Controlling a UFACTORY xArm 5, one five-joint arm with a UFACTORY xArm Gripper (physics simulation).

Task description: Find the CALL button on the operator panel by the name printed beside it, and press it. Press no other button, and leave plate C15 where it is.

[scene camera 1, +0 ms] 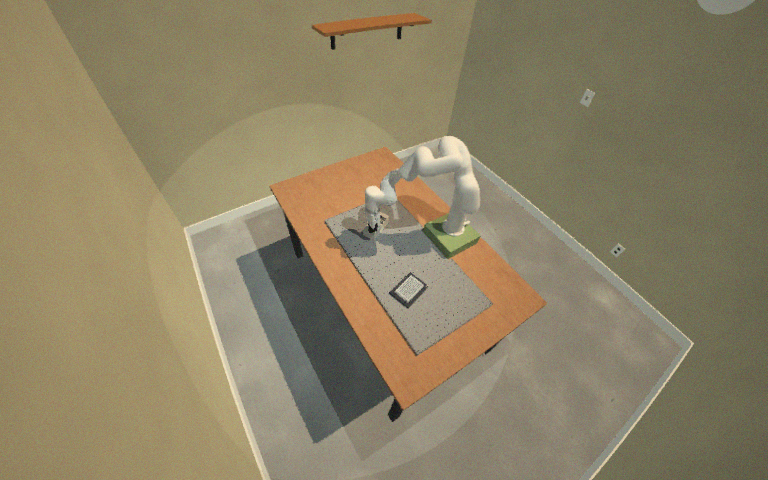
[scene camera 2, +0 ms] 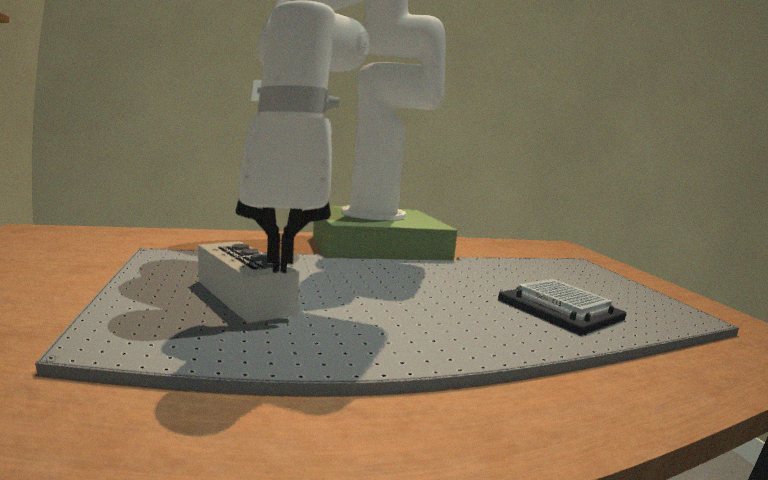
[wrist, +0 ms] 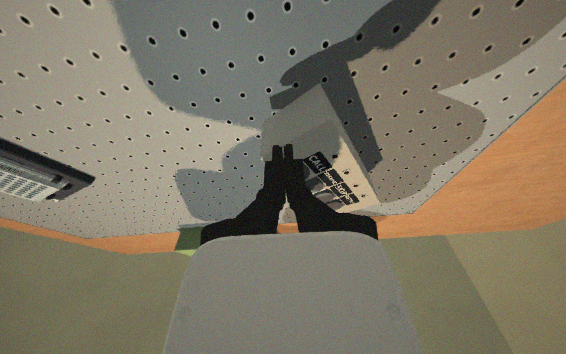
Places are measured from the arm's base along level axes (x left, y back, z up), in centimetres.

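Pixels of known places: gripper, between the fingertips: (scene camera 1: 371,231) (scene camera 2: 279,269) (wrist: 284,156); arm's base, origin of its link: (scene camera 1: 453,227) (scene camera 2: 373,214).
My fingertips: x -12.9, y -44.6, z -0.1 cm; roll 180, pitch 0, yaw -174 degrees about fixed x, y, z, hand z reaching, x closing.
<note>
Ahead of a thing's pixels: the offset from my fingertips to its top centre. Level surfaces: height alone.
The operator panel {dx -5.5, dy +5.0, dz +0.2 cm} (scene camera 1: 384,222) (scene camera 2: 266,295) (wrist: 295,119) is a pale box with a sloping top, standing on the grey perforated board. In the wrist view the printed name CALL {dx -3.2, dy +1.1, dz -0.1 cm} (wrist: 316,162) is readable at the end of the label row nearest my fingertips. The button beside it is hidden behind my fingers; other dark round buttons {dx -5.0, dy +7.2, dz +0.2 cm} (wrist: 334,198) show further along. My gripper (scene camera 1: 372,229) (scene camera 2: 279,270) (wrist: 284,156) is shut and empty, pointing down with its tips at the CALL end of the panel; contact cannot be told. Plate C15 {dx +38.0, dy +5.7, dz -2.8 cm} (scene camera 1: 408,288) (scene camera 2: 563,293) (wrist: 24,183) lies in its black holder, well apart.
The perforated board {dz -5.4 cm} (scene camera 1: 453,302) (scene camera 2: 441,350) (wrist: 65,100) lies on the orange-brown table {dz -6.7 cm} (scene camera 1: 351,305) (scene camera 2: 453,435). The arm's green base block (scene camera 1: 450,247) (scene camera 2: 390,243) stands at the board's far edge. A wall shelf (scene camera 1: 370,24) hangs far above the table's height.
</note>
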